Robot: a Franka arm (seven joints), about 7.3 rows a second.
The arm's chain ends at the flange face. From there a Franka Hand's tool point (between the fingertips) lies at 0.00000 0.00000 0.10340 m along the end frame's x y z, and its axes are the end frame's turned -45 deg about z.
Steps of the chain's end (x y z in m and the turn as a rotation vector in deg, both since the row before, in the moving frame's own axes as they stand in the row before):
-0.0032, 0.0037, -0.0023, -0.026, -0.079, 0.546
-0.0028, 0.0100, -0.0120, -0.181, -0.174, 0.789
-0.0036, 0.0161, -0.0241, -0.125, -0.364, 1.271
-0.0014, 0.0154, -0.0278, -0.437, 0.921, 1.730
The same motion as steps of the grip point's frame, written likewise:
-0.0050, 0.0003, -0.0023, 0.037, -0.074, 0.546
-0.0095, 0.0051, -0.0120, -0.005, -0.251, 0.789
-0.0146, 0.0085, -0.0241, 0.169, -0.346, 1.271
-0.0113, 0.0116, -0.0278, -0.960, 0.342, 1.730

